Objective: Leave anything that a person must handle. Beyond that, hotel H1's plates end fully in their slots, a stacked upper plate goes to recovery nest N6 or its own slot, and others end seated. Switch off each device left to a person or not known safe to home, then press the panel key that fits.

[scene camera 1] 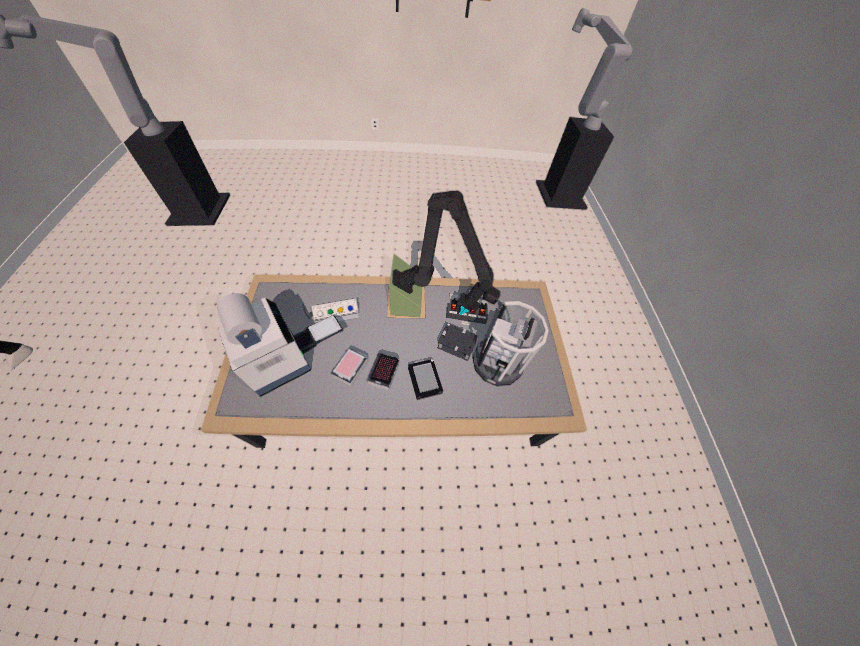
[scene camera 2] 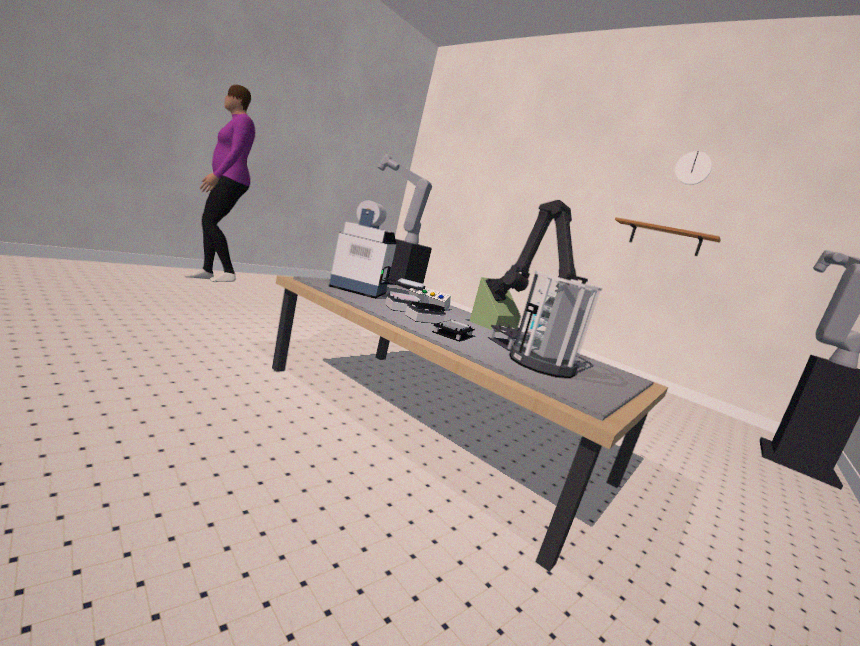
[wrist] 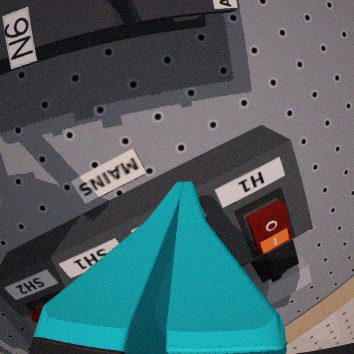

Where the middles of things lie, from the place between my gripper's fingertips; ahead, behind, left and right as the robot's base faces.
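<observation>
MAINS label (wrist: 126,166): 70 mm below my hand, 40 mm to the left of it, 10 mm ahead of it. Plate hotel H1 (scene camera 2: 558,312): 110 mm above my hand, 230 mm ahead of it, 180 mm to the left of it. Nearest to my hand of the things named here, going by their middles: the MAINS label.
</observation>
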